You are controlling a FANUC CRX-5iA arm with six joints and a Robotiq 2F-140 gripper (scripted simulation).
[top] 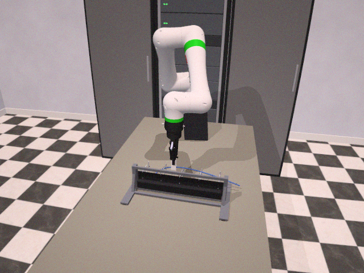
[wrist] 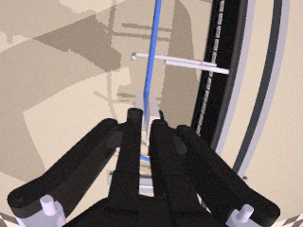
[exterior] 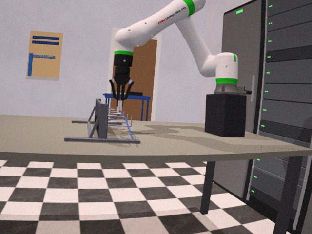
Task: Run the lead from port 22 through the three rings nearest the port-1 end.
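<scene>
Now: the grey rack 10 cm ahead of my hand, 5 cm to the left of it and 5 cm below it. From my hand the other things lie so: lead's free end 36 cm to the left, 9 cm below, 2 cm behind.
</scene>
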